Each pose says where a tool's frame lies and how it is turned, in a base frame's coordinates. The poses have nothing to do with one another.
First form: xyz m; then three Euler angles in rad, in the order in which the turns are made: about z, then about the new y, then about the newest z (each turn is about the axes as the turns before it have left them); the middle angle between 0 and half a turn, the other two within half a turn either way.
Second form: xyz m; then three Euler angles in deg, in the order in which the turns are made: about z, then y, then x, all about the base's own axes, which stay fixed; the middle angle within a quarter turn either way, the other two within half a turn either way. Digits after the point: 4 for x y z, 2 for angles.
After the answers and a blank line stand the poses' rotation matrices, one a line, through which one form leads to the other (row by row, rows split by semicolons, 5 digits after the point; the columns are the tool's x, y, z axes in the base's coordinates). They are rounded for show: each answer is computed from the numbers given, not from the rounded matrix.
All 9 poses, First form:
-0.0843 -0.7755 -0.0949 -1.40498 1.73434 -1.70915
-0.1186 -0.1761 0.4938 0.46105 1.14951 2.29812
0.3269 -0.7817 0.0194 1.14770 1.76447 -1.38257
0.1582 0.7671 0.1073 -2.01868 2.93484 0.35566
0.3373 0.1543 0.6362 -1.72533 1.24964 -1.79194
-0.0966 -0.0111 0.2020 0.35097 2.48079 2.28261
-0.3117 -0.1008 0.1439 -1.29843 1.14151 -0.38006
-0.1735 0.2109 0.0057 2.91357 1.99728 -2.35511
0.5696 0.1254 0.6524 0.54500 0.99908 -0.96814
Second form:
-0.0843 -0.7755 -0.0949 170.51 9.37 99.50
-0.1186 -0.1761 0.4938 -177.79 54.81 -44.79
0.3269 -0.7817 0.0194 15.74 23.76 -102.14
0.1582 0.7671 0.1073 -44.44 -5.10 169.29
0.3373 0.1543 0.6362 164.51 -8.40 71.39
-0.0966 -0.0111 0.2020 -74.10 35.19 -165.04
-0.3117 -0.1008 0.1439 -105.14 14.16 64.58
-0.1735 0.2109 0.0057 -105.65 -62.48 -153.55
0.5696 0.1254 0.6524 -7.22 45.98 -38.86

-0.97315 -0.16264 0.16286; -0.18563 0.13628 -0.97312; 0.13607 -0.97723 -0.16282
-0.57581 0.02223 0.81728; 0.54800 -0.73134 0.40599; 0.60674 0.68165 0.40893
0.88093 -0.24824 0.40291; -0.43617 -0.09557 0.89477; -0.18362 -0.96397 -0.19247
0.71117 0.69737 -0.08890; 0.67616 -0.71314 -0.18503; -0.19244 0.07148 -0.97870
-0.95336 -0.26414 -0.14605; 0.21859 -0.27055 -0.93756; 0.20813 -0.92576 0.31566
0.22395 0.78593 0.57634; 0.88833 -0.40786 0.21101; 0.40091 0.46472 -0.78950
-0.25332 0.93595 0.24460; -0.47207 0.10110 -0.87574; -0.84438 -0.33731 0.41622
-0.12461 0.44492 -0.88686; 0.75560 0.62186 0.20580; 0.64307 -0.64447 -0.41367
0.68936 0.08732 0.71914; -0.54548 0.71580 0.43598; -0.47669 -0.69282 0.54108

